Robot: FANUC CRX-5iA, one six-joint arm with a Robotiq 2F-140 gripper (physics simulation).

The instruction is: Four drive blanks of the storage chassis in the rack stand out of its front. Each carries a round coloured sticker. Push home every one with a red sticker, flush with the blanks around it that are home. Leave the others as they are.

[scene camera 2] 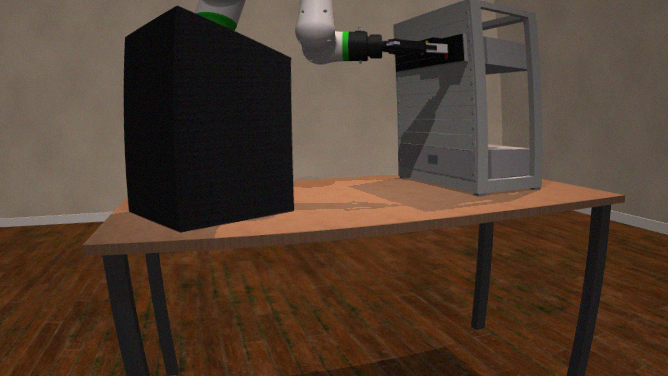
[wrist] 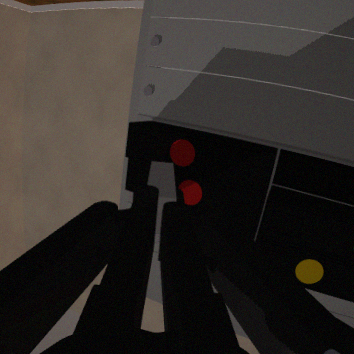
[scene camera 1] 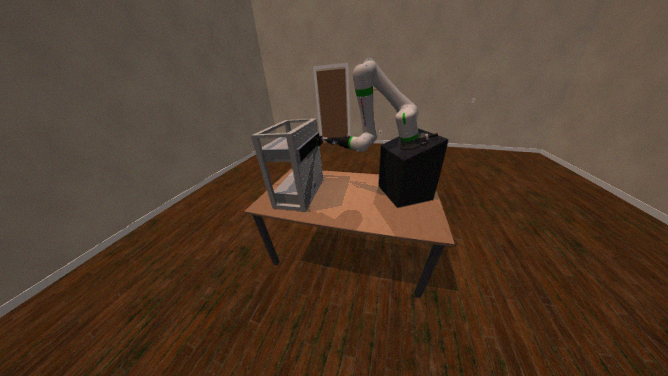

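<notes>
The dark storage chassis (scene camera 1: 308, 147) (scene camera 2: 457, 46) (wrist: 230, 165) sits high in the grey rack (scene camera 1: 298, 177) (scene camera 2: 479, 100) (wrist: 200, 30). In the wrist view, one red sticker (wrist: 182, 152) shows above another red sticker (wrist: 192, 193), whose left edge is partly covered by a finger. A yellow sticker (wrist: 309, 271) is at the lower right. Red also shows beside the fingertips in scene camera 2. My gripper (scene camera 2: 439, 48) (wrist: 160, 179) is shut and empty, its tips at the chassis front beside the red stickers. The blank edges are too dark to tell how far each stands out, or whether the tips touch one.
The rack stands on the wooden table (scene camera 1: 370, 220) (scene camera 2: 330, 220). The black pedestal (scene camera 1: 412, 175) (scene camera 2: 210, 130) under the arm stands at the table's other end. Grey panels with screws (wrist: 156, 40) adjoin the chassis in the wrist view. The rack's side is open-framed.
</notes>
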